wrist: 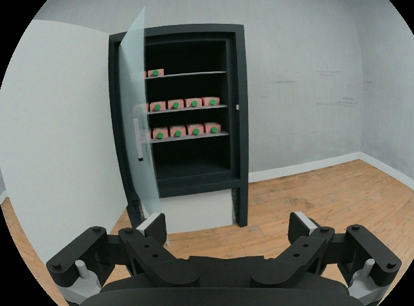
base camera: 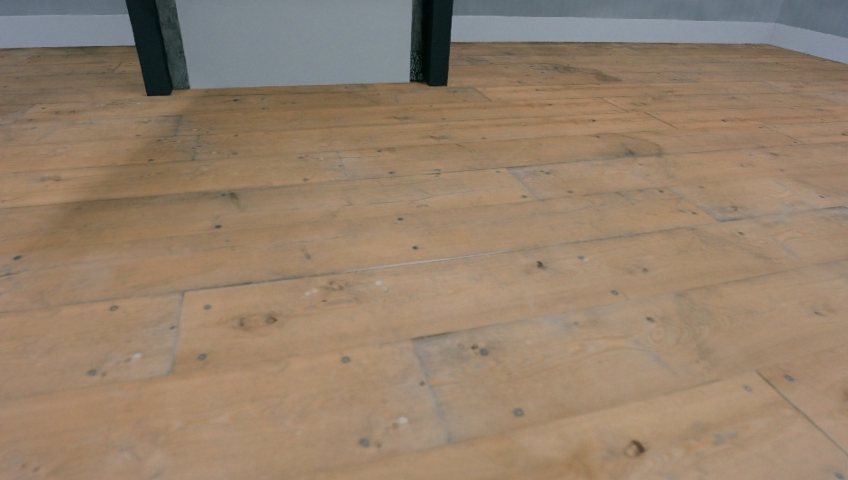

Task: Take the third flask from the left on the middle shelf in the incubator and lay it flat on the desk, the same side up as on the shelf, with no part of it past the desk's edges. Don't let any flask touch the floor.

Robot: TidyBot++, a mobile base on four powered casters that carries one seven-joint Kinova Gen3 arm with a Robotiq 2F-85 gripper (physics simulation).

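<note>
The incubator (base camera: 437,44) (wrist: 242,150) is a dark cabinet with three shelves in the upper left-middle of the wrist view. Its middle shelf (wrist: 187,110) bears a row of pink flasks with green caps. The third flask from the left (wrist: 175,104) shows clear of the glass door, with a flask at each side; the leftmost one shows faintly through the glass. The glass door (wrist: 131,95) stands swung out at the left, over the left ends of the shelves. My gripper (wrist: 227,227) is open and empty, well short of the incubator. The desk does not show in either view.
A large white panel (wrist: 60,125), seemingly the outer door, stands at the left of the wrist view. The glass door's handle (wrist: 138,140) faces out. More flasks stand on the top shelf (wrist: 195,74) and the lower shelf (wrist: 187,138). A grey wall (wrist: 305,85) is at the right.
</note>
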